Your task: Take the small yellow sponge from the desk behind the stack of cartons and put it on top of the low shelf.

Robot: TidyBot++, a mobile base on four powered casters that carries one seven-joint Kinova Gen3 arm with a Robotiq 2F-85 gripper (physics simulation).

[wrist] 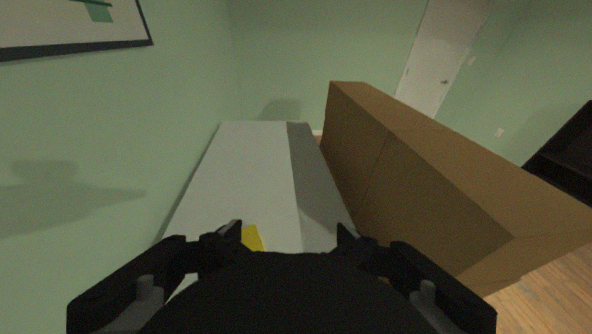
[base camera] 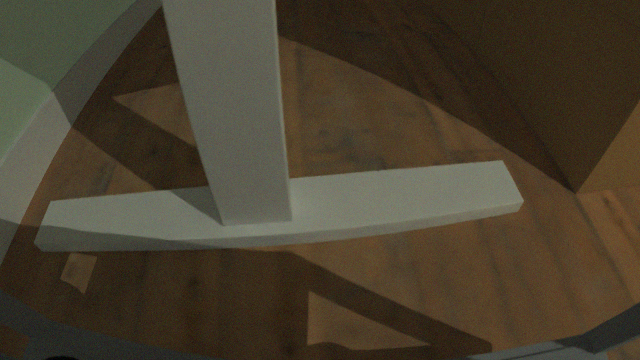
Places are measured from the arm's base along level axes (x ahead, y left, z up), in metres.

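Where they show: gripper, between the fingertips: (wrist: 289,231).
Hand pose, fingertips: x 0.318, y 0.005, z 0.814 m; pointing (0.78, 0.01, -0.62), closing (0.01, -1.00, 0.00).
After its pixels a point has its place.
The yellow sponge (wrist: 253,237) {x 0.566, y 0.132, z 0.368 m} shows in part in the wrist view, on the white desk (wrist: 250,165) {x 1.047, y 0.252, z 0.323 m}, just right of the left fingertip; its lower part is hidden behind the gripper's black body. My gripper (wrist: 289,231) {x 0.318, y 0.005, z 0.814 m} is open, its fingers wide apart above the desk; nothing is seen held between them. The stack of cartons (wrist: 410,165) {x 0.681, y -0.382, z 0.636 m} (base camera: 560,75) {x 0.547, y -0.403, z -0.268 m} stands along the right side of the desk. In the base camera view the desk's white leg and foot (base camera: 380,200) stand close in front of the base. A dark shelf (wrist: 565,160) {x 1.695, y -2.916, z 0.087 m} shows in part at the right edge of the wrist view.
A green wall (wrist: 125,135) {x 0.736, y 0.563, z 0.665 m} (base camera: 55,35) {x 0.657, y 0.554, z -0.223 m} runs along the desk's left side, with a framed picture (wrist: 75,49) {x 0.713, y 0.537, z 0.908 m} on it. A white door (wrist: 440,50) {x 3.081, y -1.975, z 0.916 m} is in the far wall. Wooden floor (wrist: 560,285) {x 0.680, y -2.053, z -0.397 m} (base camera: 450,280) {x 0.268, y -0.153, z -0.397 m} shows right of the cartons and around the desk's foot.
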